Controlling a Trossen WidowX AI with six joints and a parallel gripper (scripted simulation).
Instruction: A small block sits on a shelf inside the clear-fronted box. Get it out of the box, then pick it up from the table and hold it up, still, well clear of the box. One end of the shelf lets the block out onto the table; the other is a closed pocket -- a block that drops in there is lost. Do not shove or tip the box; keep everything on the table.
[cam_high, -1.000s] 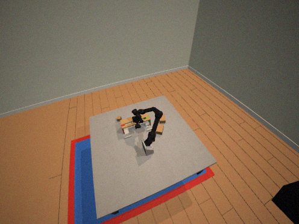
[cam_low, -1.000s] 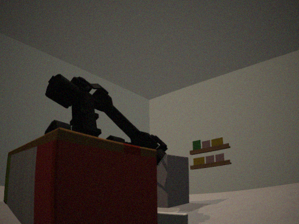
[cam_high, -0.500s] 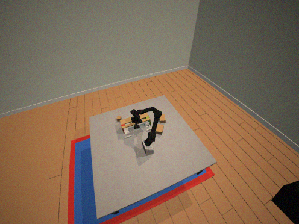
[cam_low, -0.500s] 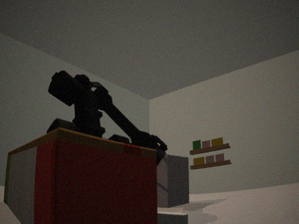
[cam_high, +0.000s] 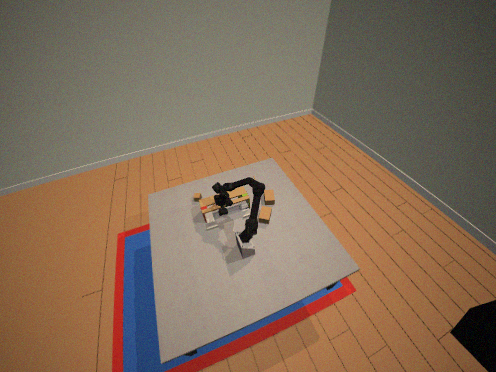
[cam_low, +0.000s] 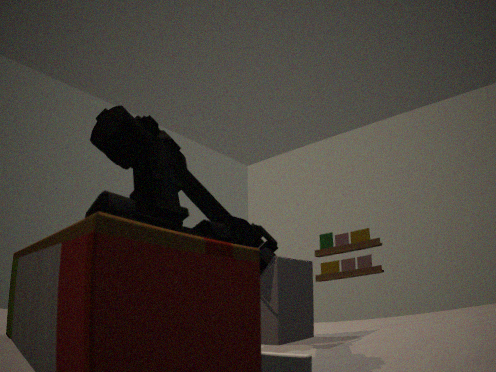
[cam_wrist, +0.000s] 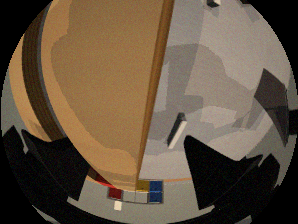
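Right now the small block is 60 mm ahead of my gripper tip and 20 mm to the left of it. From my gripper tip the other things lie so: thin stick: 450 mm to the right, 210 mm ahead, 80 mm below; then box: 80 mm to the right, 30 mm below, 30 mm ahead.
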